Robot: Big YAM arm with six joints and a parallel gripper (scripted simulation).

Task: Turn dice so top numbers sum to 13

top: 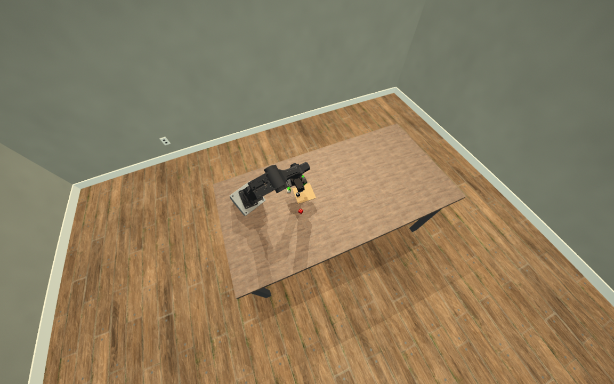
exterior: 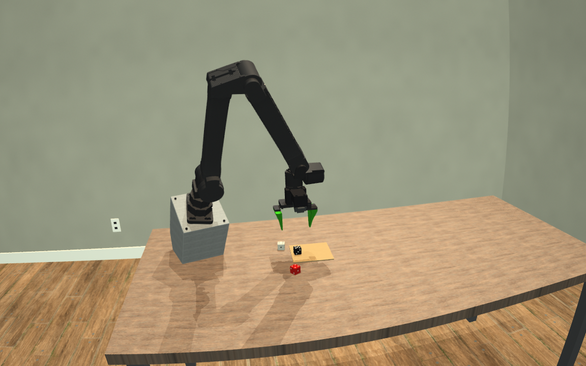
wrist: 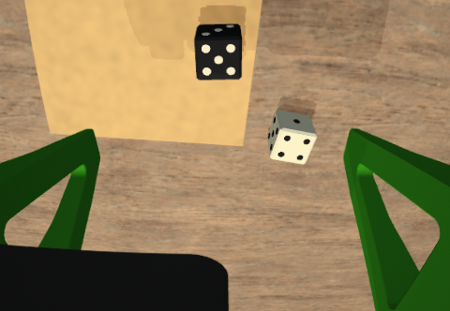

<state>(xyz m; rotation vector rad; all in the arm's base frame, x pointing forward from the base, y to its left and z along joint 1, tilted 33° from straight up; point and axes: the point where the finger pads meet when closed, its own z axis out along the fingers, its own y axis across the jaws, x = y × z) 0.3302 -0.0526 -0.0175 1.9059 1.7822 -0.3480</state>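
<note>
My hand is 4 cm past the white die, 6 cm to the right of it and 10 cm above it. Also, from my hand: tan mat: 5 cm ahead, 1 cm to the right, 11 cm below; black die: 9 cm below; red die: 5 cm behind, 13 cm to the right, 10 cm below.
</note>
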